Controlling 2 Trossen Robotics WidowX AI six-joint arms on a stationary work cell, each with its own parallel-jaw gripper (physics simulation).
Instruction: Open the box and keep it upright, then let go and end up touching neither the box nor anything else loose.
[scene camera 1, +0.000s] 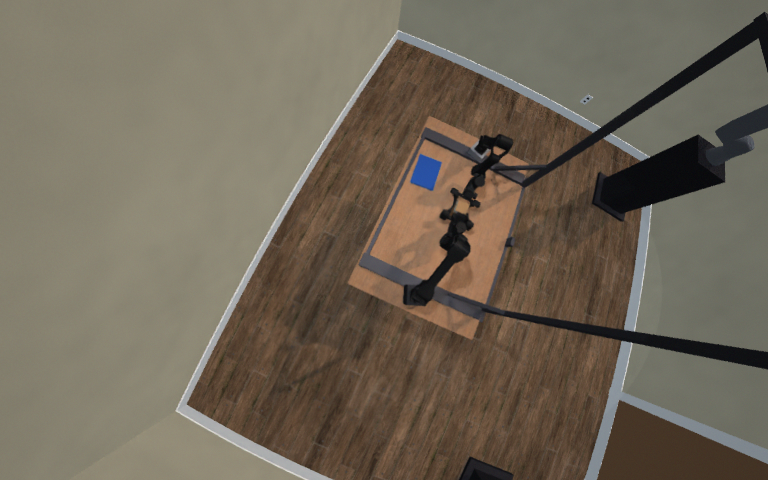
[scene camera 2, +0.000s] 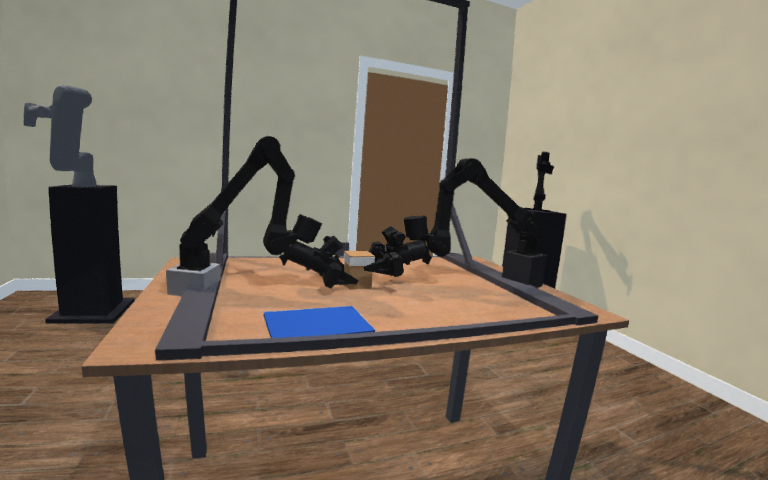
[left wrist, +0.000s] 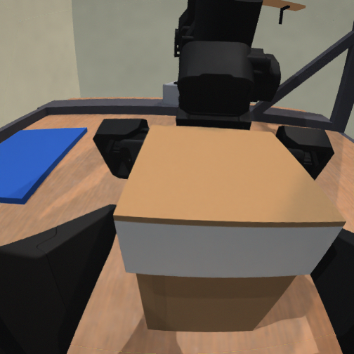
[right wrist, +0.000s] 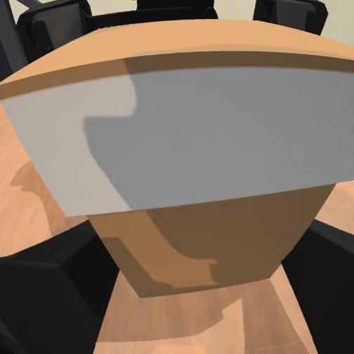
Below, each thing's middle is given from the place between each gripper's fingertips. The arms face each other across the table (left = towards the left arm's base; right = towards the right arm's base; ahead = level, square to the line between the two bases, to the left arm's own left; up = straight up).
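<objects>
Brown box (right wrist: 168, 250): 20 mm above my right hand, 10 mm to the left of it. From my right hand, lid (right wrist: 152, 114) 60 mm above, 10 mm to the left; flat blue mat (scene camera 2: 335, 320) 140 mm to the right, 270 mm ahead, 20 mm below.
Brown box, 2 cm below my left hand. From my left hand: lid 2 cm above; flat blue mat 15 cm to the right, 6 cm below, 27 cm ahead.
</objects>
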